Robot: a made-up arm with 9 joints. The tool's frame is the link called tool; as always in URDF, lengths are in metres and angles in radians. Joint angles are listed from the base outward.
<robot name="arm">
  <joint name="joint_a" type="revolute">
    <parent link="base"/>
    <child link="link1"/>
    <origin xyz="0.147 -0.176 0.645"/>
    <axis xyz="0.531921 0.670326 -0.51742"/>
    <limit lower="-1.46" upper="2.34"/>
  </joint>
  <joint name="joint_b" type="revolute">
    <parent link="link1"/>
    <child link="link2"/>
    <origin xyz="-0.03 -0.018 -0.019"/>
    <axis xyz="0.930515 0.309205 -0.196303"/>
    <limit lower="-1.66" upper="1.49"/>
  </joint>
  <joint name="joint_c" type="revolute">
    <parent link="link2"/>
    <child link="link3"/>
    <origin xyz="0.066 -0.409 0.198"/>
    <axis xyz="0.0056 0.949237 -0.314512"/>
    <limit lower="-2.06" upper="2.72"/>
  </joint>
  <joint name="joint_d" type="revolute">
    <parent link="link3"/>
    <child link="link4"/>
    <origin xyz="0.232 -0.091 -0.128"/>
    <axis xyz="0 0 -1"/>
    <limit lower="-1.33" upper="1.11"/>
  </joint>
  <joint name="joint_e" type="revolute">
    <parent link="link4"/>
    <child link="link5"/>
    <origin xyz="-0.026 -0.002 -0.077"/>
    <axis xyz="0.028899 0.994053 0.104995"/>
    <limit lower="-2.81" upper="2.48"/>
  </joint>
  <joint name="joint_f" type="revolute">
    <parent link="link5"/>
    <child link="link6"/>
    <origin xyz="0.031 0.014 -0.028"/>
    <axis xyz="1 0 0"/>
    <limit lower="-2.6" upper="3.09"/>
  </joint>
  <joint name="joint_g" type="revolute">
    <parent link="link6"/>
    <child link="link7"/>
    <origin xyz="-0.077 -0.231 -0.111"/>
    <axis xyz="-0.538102 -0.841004 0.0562"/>
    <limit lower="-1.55" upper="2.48"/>
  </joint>
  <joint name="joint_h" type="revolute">
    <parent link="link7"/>
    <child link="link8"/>
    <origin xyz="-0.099 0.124 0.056"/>
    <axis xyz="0 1 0"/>
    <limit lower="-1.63" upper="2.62"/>
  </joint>
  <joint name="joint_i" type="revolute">
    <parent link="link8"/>
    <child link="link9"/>
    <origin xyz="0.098 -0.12 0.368"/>
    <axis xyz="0 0 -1"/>
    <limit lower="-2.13" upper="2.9"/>
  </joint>
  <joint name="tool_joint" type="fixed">
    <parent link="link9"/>
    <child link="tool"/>
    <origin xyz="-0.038 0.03 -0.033" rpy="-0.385 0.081 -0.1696"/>
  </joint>
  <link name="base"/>
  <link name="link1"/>
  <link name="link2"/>
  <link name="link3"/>
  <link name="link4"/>
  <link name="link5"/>
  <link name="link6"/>
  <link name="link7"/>
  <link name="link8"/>
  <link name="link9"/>
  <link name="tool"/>
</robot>
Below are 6 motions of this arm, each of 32 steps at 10 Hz.
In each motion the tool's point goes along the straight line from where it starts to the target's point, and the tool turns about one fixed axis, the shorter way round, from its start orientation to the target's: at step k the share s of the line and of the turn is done. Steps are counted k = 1, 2, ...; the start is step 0. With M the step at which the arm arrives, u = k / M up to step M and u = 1 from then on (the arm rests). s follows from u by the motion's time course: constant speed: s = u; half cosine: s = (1 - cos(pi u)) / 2; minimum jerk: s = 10 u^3 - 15 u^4 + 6 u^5.
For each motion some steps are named. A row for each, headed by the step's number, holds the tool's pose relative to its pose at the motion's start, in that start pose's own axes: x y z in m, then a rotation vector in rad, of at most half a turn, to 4 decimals.
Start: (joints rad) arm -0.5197 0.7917 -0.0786 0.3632 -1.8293 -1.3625 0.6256 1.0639 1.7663
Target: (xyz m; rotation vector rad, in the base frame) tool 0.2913 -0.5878 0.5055 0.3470 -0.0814 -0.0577
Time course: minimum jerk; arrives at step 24
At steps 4, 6, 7, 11, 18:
4: 0.0015 0.0032 -0.0021 0.0165 -0.0227 -0.0818
6: 0.0044 0.0094 -0.0062 0.0480 -0.0663 -0.2387
7: 0.0065 0.0138 -0.0091 0.0706 -0.0974 -0.3510
11: 0.0181 0.0383 -0.0254 0.1959 -0.2702 -0.9736
18: 0.0383 0.0813 -0.0538 0.4158 -0.5738 -2.0672

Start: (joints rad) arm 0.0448 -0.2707 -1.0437 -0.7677 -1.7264 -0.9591 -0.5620 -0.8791 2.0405
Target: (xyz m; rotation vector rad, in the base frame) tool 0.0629 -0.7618 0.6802 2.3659 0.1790 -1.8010
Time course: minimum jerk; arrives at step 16
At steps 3, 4, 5, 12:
3: -0.0202 0.0053 0.0005 0.0058 -0.0546 -0.0450
4: -0.0429 0.0113 0.0010 0.0123 -0.1159 -0.0954
5: -0.0746 0.0197 0.0018 0.0213 -0.2015 -0.1659
12: -0.3717 0.0982 0.0088 0.1061 -1.0035 -0.8264

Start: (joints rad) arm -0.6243 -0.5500 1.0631 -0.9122 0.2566 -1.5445 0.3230 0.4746 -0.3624
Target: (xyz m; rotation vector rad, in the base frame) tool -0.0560 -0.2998 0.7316 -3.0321 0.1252 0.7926
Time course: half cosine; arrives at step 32
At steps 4, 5, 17, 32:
4: 0.0025 0.0005 0.0115 -0.0086 0.0072 -0.0054
5: 0.0038 0.0008 0.0178 -0.0133 0.0112 -0.0083
17: 0.0354 0.0070 0.1656 -0.1234 0.1041 -0.0776
32: 0.0645 0.0127 0.3016 -0.2248 0.1897 -0.1414

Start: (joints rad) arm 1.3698 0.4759 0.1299 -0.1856 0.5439 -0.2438 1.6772 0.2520 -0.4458
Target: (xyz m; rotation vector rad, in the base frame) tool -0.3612 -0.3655 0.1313 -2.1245 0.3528 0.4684
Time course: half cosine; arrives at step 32
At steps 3, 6, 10, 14, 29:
3: 0.0065 -0.0008 -0.0083 -0.0451 0.0033 0.0020
6: 0.0254 -0.0033 -0.0326 -0.1764 0.0128 0.0078
10: 0.0669 -0.0086 -0.0860 -0.4652 0.0339 0.0206
14: 0.1212 -0.0156 -0.1557 -0.8425 0.0614 0.0374
29: 0.2946 -0.0380 -0.3785 -2.0484 0.1492 0.0908

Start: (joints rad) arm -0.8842 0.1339 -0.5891 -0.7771 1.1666 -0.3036 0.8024 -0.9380 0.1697
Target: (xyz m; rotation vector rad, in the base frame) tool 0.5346 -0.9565 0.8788 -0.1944 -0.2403 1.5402
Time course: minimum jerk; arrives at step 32
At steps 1, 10, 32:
1: -0.0001 0.0002 0.0000 0.0003 0.0001 -0.0002
10: -0.0546 0.1045 -0.0156 0.2138 0.0892 -0.0942
32: -0.3031 0.5803 -0.0865 1.1879 0.4956 -0.5235

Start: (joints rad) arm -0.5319 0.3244 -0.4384 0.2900 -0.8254 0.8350 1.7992 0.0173 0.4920
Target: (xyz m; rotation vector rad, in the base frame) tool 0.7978 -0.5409 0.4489 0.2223 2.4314 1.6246
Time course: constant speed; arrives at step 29
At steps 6, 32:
6: 0.0179 -0.0186 -0.0407 0.0094 -0.1996 0.1022
32: 0.0867 -0.0899 -0.1969 0.0453 -0.9647 0.4939

